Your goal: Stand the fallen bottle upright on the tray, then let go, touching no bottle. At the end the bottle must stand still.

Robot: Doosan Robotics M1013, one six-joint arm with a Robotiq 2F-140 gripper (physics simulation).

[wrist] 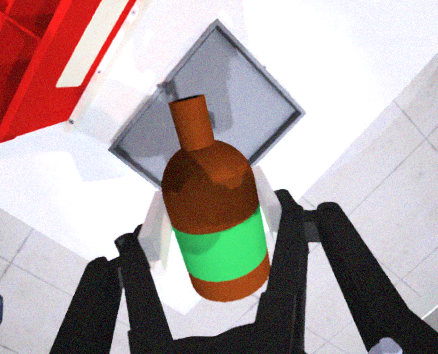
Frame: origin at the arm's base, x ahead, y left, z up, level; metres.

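Seen in the pictures: gripper, fingertip midpoint: (211,193).
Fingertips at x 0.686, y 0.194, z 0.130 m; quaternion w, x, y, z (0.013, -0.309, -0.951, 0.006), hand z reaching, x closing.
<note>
Pixels of each thing's middle, then the offset from my fingertips to it. "pt": a spot on its surface instead. Level surfaces: height alone.
- brown bottle, body centre: (210,195) dx -0.002, dy -0.002, dz +0.009 m
- grey square tray, surface spot: (260,72) pt dx -0.132, dy -0.001, dz -0.224 m
- red crate, surface spot: (37,75) pt dx +0.030, dy -0.186, dz -0.068 m
- white table top, surface height: dz -0.237 m
A brown bottle (212,185) with a green label is held between the pale finger pads of my gripper (211,193), which is shut on it around its body. Its neck points toward the top of the view, slightly left, and its base is near the gripper's palm. The grey square tray (260,72) lies beyond and below the bottle, looking small, so the bottle is well above it. The bottle hides the tray's near corner. Shadows fall on the tray floor.
A red crate (37,75) with a pale strip stands at the upper left, beside the tray. The white table top (340,100) surrounds the tray. Tiled floor (390,185) shows past the table's edges at the right and lower left.
</note>
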